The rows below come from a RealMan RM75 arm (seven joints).
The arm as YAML. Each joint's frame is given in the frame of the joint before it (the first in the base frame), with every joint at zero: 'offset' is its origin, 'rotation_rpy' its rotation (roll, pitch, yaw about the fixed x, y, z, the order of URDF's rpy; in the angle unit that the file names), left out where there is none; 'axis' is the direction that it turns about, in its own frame. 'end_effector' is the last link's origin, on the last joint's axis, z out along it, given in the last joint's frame.
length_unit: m
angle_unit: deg
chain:
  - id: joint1
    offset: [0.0, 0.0, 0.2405]
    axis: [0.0, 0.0, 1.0]
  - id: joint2
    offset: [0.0, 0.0, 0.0]
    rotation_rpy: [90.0, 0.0, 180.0]
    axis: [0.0, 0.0, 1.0]
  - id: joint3
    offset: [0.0, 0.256, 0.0]
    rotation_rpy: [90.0, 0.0, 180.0]
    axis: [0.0, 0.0, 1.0]
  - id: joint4
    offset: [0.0, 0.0, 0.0]
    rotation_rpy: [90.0, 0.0, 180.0]
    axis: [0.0, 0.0, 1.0]
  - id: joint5
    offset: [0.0, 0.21, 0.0]
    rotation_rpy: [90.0, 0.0, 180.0]
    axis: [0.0, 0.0, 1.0]
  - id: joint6
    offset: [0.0, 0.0, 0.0]
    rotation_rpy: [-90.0, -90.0, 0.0]
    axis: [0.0, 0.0, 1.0]
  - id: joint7
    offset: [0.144, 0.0, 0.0]
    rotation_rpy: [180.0, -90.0, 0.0]
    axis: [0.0, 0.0, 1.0]
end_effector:
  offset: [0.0, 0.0, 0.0]
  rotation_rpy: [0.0, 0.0, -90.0]
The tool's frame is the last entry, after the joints.
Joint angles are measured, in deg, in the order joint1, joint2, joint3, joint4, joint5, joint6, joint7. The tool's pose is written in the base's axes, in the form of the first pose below.
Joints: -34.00, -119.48, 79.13, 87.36, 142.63, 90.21, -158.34
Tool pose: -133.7, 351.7, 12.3, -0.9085, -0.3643, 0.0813, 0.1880
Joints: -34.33, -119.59, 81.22, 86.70, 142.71, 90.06, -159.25
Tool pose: -131.5, 348.8, 3.6, -0.9103, -0.3619, 0.0922, 0.1788
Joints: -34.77, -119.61, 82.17, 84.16, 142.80, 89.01, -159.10
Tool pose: -136.2, 349.8, -4.4, -0.9090, -0.3660, 0.1011, 0.1717
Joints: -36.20, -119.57, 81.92, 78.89, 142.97, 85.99, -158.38
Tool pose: -144.6, 358.8, -13.1, -0.9042, -0.3773, 0.1033, 0.1713
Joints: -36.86, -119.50, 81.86, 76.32, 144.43, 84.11, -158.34
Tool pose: -151.9, 364.7, -15.8, -0.8988, -0.3829, 0.1108, 0.1824
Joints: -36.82, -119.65, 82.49, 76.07, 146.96, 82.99, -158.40
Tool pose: -156.3, 367.5, -16.1, -0.8961, -0.3766, 0.1234, 0.1999
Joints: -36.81, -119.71, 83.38, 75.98, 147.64, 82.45, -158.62
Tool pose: -156.6, 367.5, -18.4, -0.8964, -0.3720, 0.1289, 0.2037
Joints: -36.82, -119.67, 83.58, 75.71, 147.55, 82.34, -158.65
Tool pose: -157.3, 367.2, -19.4, -0.8963, -0.3725, 0.1302, 0.2025
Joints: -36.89, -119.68, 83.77, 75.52, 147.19, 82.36, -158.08
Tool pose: -156.7, 366.6, -20.8, -0.8989, -0.3681, 0.1308, 0.1982
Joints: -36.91, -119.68, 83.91, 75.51, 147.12, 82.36, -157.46
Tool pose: -156.3, 366.3, -21.4, -0.9014, -0.3625, 0.1323, 0.1967
